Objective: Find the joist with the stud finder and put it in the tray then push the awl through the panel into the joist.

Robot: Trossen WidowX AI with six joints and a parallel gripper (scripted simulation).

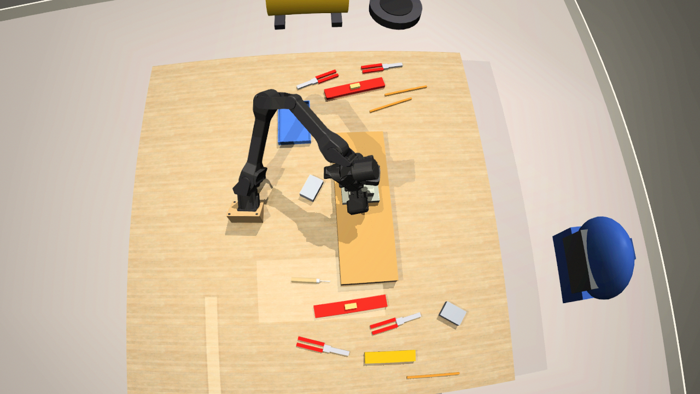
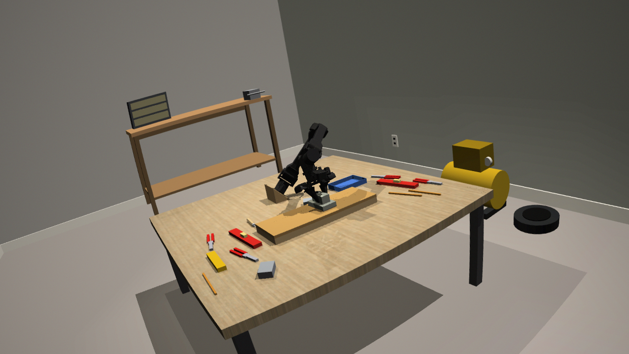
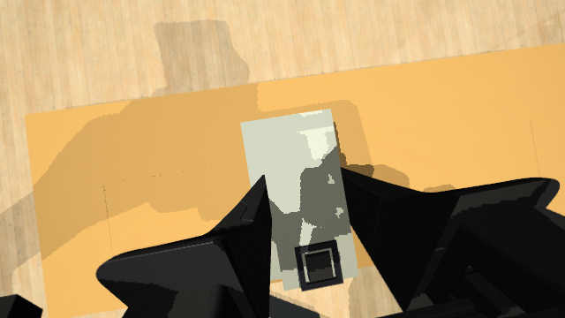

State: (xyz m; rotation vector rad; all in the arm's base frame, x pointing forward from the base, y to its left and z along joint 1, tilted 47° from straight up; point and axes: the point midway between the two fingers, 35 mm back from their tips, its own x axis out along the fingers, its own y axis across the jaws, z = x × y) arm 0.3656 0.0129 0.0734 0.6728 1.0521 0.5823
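My gripper tip is now 250 mm past the blue tray, 270 mm to the right of it and 50 mm above it. The rest, counted from my gripper tip: yellow block: 100 mm ahead, 530 mm to the right, 60 mm below; awl: 150 mm behind, 290 mm to the right, 60 mm below; stud finder: 30 mm behind, 20 mm above.
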